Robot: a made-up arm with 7 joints.
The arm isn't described. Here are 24 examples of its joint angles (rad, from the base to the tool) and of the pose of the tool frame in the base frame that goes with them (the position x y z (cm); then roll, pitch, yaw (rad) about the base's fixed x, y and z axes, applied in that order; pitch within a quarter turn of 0, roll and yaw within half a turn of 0).
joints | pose
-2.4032 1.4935 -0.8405 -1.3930 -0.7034 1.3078 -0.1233 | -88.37 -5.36 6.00 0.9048 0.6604 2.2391
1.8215 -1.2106 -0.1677 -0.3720 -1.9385 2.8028 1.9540 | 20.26 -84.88 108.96 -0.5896 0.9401 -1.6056
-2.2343 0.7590 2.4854 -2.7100 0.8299 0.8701 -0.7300 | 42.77 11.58 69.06 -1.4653 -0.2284 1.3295
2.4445 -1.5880 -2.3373 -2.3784 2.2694 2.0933 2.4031 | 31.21 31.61 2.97 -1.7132 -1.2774 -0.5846
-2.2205 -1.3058 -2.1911 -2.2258 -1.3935 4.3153 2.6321 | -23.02 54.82 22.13 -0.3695 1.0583 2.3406
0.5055 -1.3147 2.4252 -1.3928 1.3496 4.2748 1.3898 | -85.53 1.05 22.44 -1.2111 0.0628 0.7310
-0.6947 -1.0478 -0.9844 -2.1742 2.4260 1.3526 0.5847 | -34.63 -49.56 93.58 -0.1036 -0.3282 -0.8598
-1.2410 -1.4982 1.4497 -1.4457 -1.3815 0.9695 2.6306 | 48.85 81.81 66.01 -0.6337 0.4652 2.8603
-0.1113 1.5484 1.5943 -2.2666 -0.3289 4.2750 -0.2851 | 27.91 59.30 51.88 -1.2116 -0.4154 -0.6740
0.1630 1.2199 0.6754 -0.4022 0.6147 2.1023 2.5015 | 103.95 30.44 67.74 1.9572 0.7987 -3.0104
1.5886 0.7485 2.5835 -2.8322 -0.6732 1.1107 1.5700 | -22.89 -35.36 61.86 2.1193 -0.2009 3.0950
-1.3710 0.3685 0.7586 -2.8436 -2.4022 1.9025 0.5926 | 33.44 -15.63 24.68 2.1834 0.6535 0.6742
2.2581 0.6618 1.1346 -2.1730 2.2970 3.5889 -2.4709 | -65.19 -7.38 45.33 -2.8886 -0.3153 -3.0606
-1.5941 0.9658 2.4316 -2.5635 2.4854 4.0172 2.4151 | 34.30 16.38 80.49 2.6866 -0.3463 2.0227
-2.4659 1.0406 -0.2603 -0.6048 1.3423 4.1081 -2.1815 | -82.09 -51.03 71.13 1.1638 -0.6014 -1.7022
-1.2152 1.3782 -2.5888 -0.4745 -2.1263 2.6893 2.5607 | 13.45 -96.16 92.54 0.8460 0.6276 0.1250
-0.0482 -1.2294 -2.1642 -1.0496 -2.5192 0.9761 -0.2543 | -96.77 -43.65 45.45 1.3908 0.4971 -3.0021
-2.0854 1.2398 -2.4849 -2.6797 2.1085 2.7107 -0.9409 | -12.24 29.75 85.60 -1.5587 -1.0300 0.1803
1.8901 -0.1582 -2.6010 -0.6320 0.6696 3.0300 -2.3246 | 27.31 -39.24 143.73 0.8527 0.0300 0.8492
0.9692 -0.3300 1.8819 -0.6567 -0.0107 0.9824 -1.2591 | -59.83 -13.10 138.00 2.8308 0.2379 -2.1657
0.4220 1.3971 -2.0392 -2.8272 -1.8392 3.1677 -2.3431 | 6.31 -39.86 60.20 -1.6319 -0.5430 2.3100
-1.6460 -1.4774 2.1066 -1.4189 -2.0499 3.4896 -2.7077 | 58.77 60.15 16.61 -3.0891 -0.7291 -0.0690
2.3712 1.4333 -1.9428 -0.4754 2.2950 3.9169 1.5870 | -48.49 82.37 75.51 -0.4676 0.4393 0.4934
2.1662 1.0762 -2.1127 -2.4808 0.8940 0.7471 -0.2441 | 50.08 18.29 72.61 -2.7852 0.8684 0.0056
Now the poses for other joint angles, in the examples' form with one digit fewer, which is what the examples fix.
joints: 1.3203 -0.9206 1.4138 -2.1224 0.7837 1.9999 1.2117
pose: -73.1 9.1 73.0 -2.993 -0.213 1.177
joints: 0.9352 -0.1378 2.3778 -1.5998 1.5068 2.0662 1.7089
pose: -79.8 -15.6 95.2 2.431 1.304 0.525
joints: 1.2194 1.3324 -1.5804 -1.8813 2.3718 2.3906 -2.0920
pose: 80.6 3.3 60.7 2.077 -0.615 1.296
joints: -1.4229 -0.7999 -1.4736 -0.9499 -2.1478 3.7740 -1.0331
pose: -57.4 44.7 113.1 0.631 0.810 -1.896
